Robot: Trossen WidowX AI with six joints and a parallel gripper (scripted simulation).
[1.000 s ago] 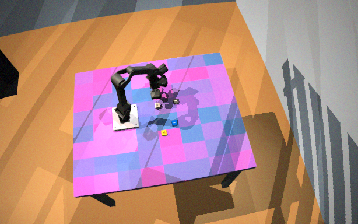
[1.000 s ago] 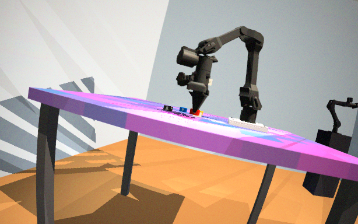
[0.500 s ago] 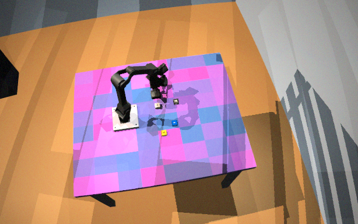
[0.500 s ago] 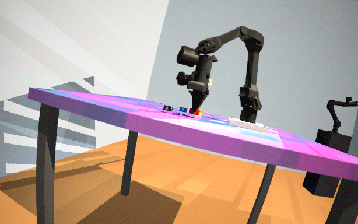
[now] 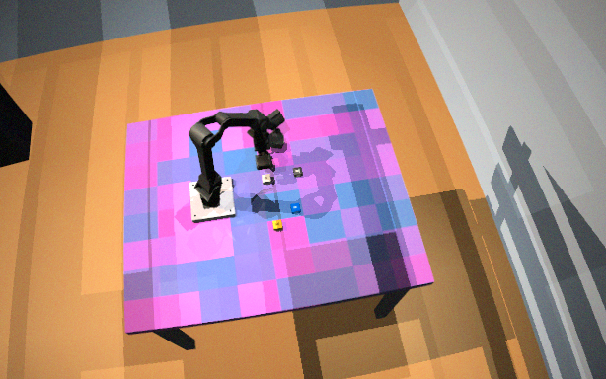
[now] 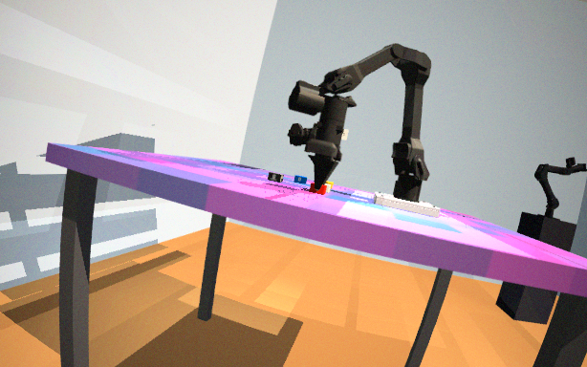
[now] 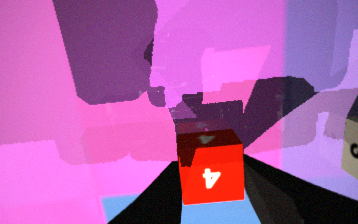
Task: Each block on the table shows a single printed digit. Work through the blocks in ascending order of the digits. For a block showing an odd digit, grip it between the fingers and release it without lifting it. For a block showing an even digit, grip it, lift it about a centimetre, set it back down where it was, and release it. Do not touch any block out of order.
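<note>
The red block is right at my gripper tip. From my gripper tip the other things lie so: blue block: 70 mm ahead, 240 mm to the right; cream block: 10 mm behind, 90 mm to the right; dark block: 120 mm ahead, 90 mm to the right.
</note>
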